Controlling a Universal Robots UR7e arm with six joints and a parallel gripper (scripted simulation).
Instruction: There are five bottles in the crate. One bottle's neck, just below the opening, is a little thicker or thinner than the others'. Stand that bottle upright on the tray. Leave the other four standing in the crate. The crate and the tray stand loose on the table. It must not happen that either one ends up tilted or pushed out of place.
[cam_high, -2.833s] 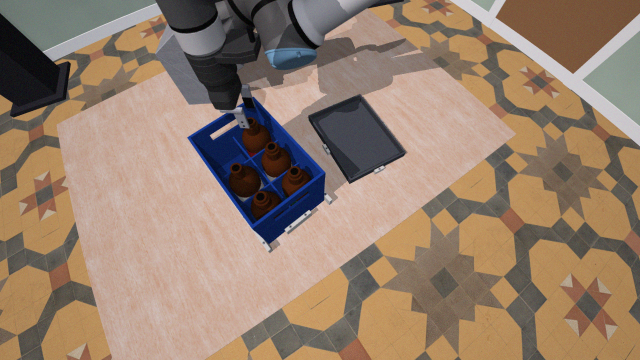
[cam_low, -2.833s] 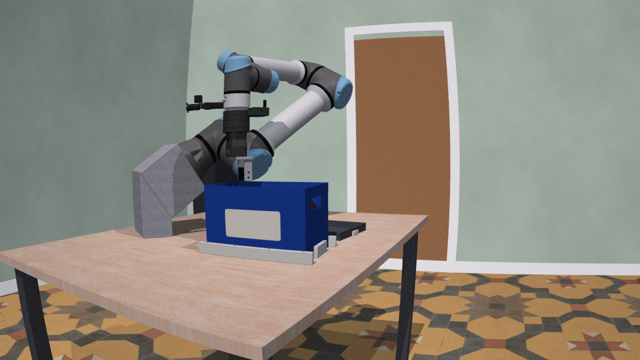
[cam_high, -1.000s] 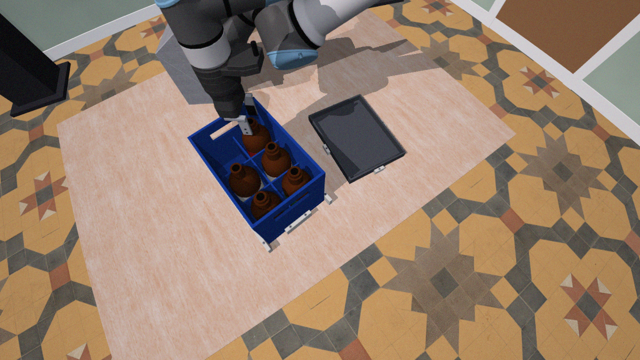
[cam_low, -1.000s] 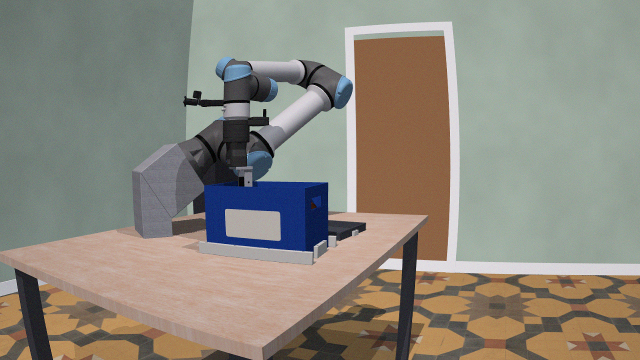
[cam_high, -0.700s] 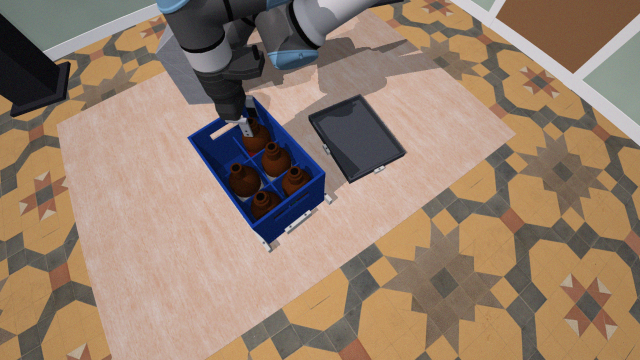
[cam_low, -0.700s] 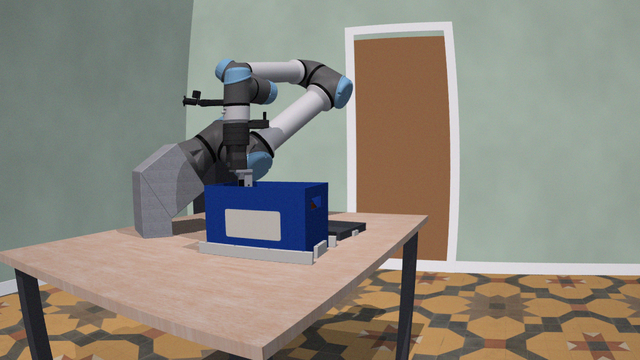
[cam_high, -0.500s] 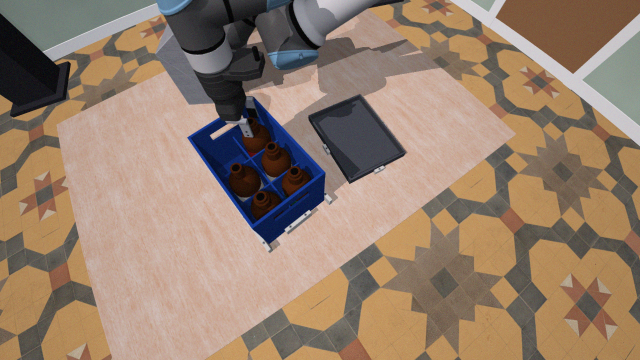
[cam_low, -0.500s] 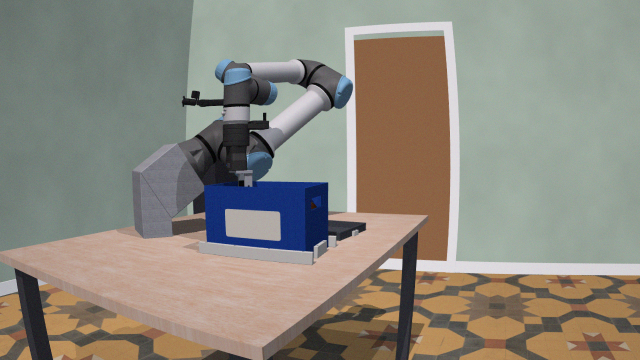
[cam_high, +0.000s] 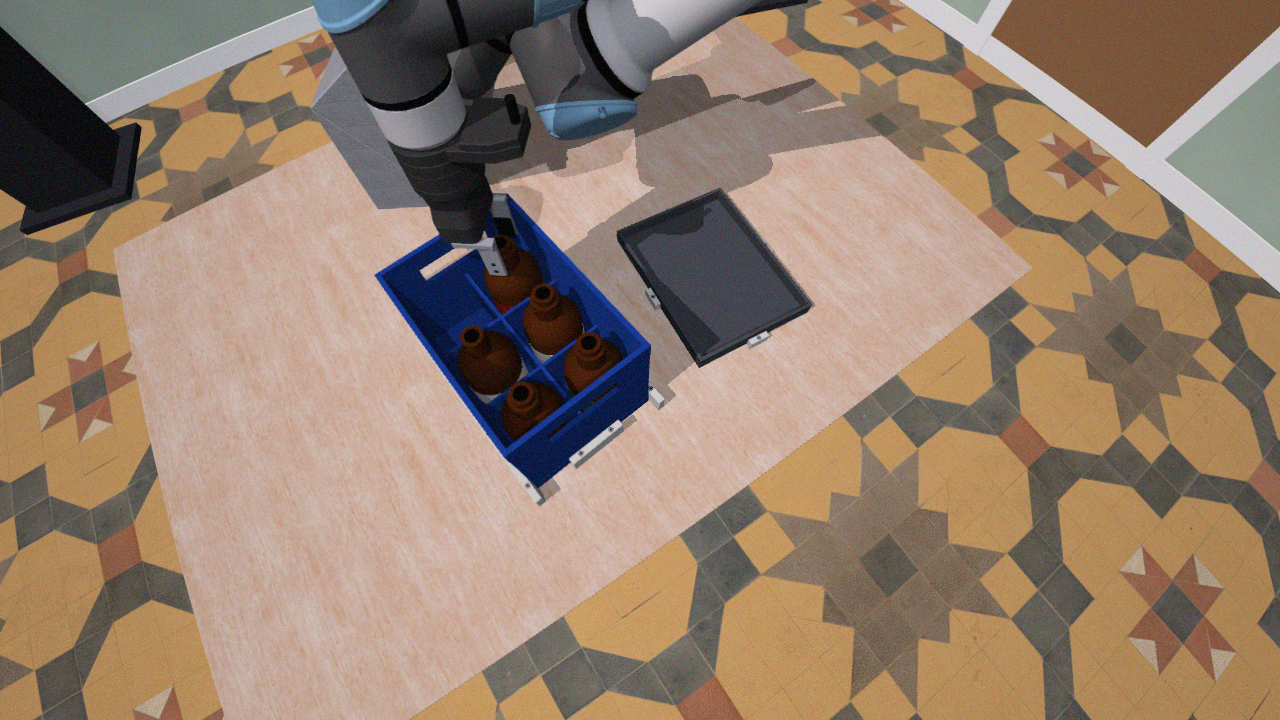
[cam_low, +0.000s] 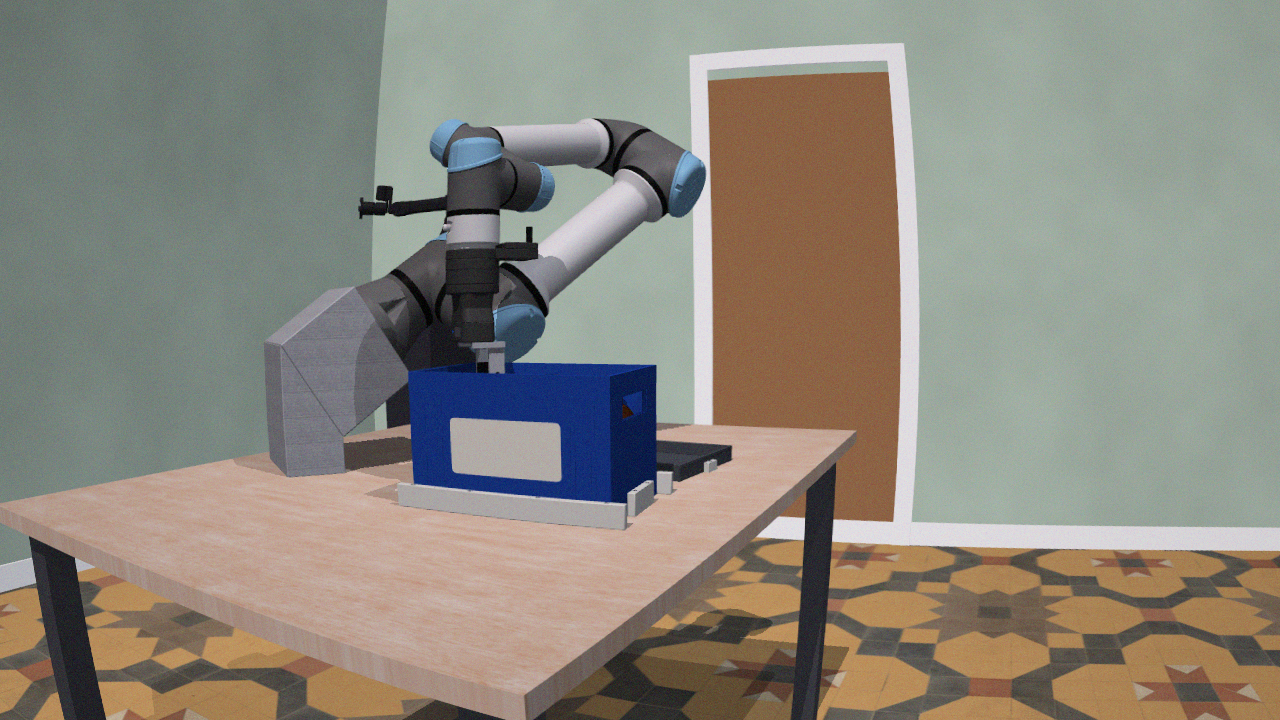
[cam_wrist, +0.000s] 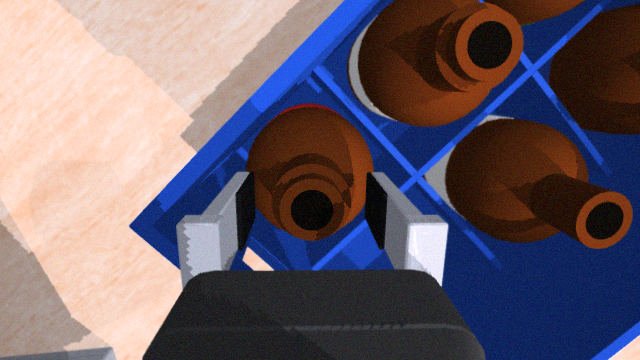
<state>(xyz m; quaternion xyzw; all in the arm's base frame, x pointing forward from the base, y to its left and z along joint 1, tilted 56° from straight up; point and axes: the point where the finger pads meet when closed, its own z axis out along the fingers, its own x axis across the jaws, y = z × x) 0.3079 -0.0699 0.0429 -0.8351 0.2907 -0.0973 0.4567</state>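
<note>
The glass bottle is 7 cm below my hand. Also, from my hand: dark tray 28 cm to the left, 15 cm below, 4 cm ahead; then blue crate 10 cm ahead, 8 cm below, 2 cm to the right.
</note>
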